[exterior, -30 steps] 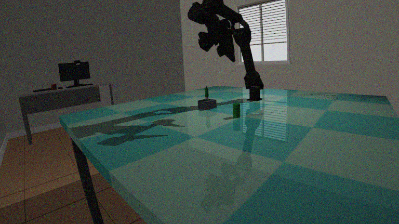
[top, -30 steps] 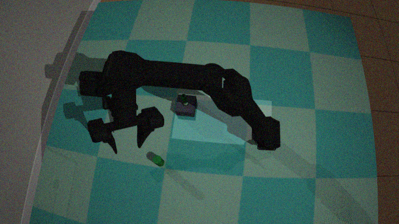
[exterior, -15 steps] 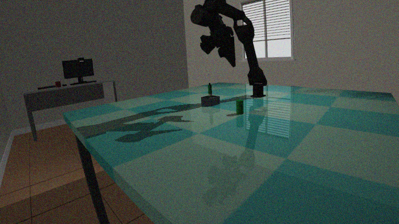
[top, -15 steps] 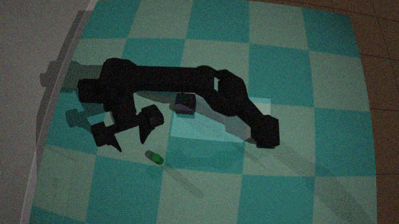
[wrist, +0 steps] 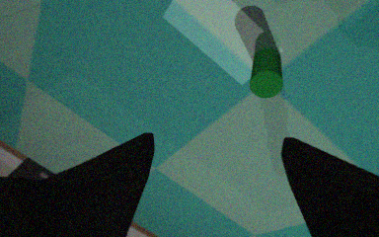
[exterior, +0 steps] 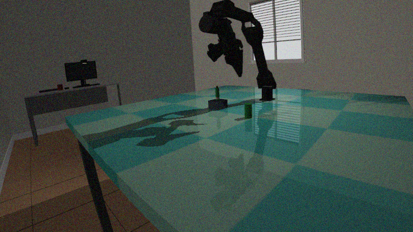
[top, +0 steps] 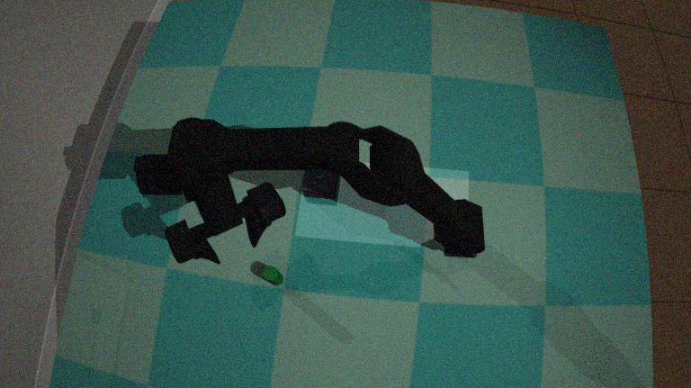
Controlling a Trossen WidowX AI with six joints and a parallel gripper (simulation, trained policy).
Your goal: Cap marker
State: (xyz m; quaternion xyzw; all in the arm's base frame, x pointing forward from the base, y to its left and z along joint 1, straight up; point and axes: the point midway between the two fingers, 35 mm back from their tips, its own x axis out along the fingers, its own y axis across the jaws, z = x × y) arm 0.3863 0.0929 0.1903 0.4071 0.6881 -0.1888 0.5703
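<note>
Right now my gripper tip is 130 mm above the green cap and 40 mm past it. The rest, counted from my gripper tip: dark holder block (200 mm to the right, 140 mm below, 100 mm behind).
</note>
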